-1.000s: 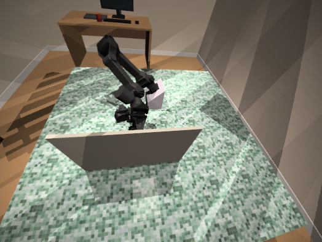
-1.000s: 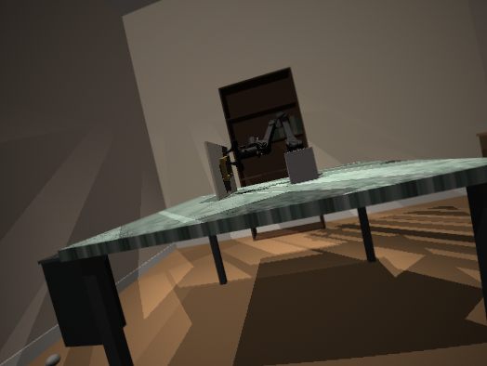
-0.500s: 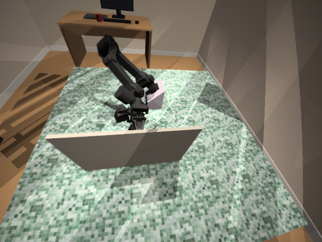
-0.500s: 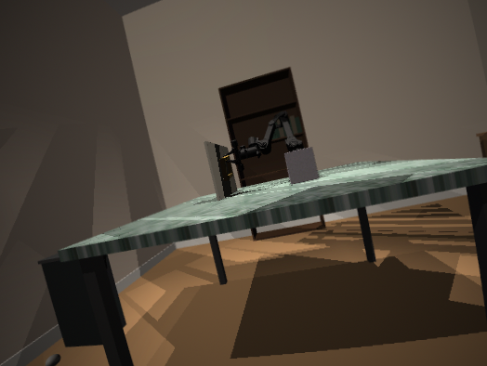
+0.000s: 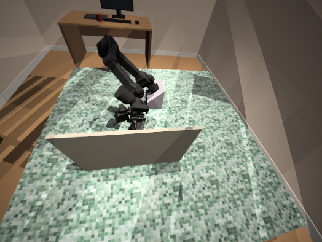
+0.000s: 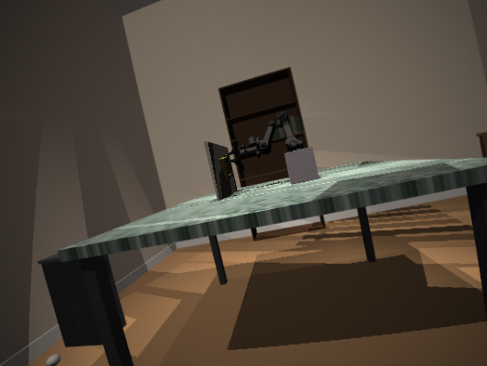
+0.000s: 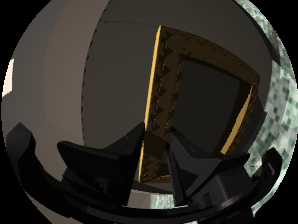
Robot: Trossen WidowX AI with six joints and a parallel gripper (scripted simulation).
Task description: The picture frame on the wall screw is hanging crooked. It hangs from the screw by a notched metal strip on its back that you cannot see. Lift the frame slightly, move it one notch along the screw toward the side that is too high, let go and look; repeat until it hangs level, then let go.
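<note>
The gold picture frame is 50 mm below my gripper tip and 10 mm to the right of it. The rest, counted from my gripper tip: grey wall panel (60 mm below, 20 mm to the right, 20 mm ahead).
</note>
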